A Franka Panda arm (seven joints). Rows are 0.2 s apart.
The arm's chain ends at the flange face. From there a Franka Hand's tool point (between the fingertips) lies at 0.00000 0.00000 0.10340 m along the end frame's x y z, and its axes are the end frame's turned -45 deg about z.
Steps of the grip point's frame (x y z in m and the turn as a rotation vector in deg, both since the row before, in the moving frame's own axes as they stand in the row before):
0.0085, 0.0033, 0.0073, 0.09, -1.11, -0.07
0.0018, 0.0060, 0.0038, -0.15, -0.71, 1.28
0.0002, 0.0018, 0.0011, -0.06, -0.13, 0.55
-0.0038, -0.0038, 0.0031, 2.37, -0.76, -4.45
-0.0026, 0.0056, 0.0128, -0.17, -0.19, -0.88
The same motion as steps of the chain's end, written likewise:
0.0099, -0.0050, 0.0073, -0.72, -0.85, -0.07
0.0062, 0.0019, 0.0038, -0.61, -0.40, 1.28
0.0015, 0.0009, 0.0011, -0.13, -0.05, 0.55
-0.0013, 0.0019, 0.0032, 1.14, -2.21, -4.45
0.0021, 0.0053, 0.0128, -0.25, -0.01, -0.88

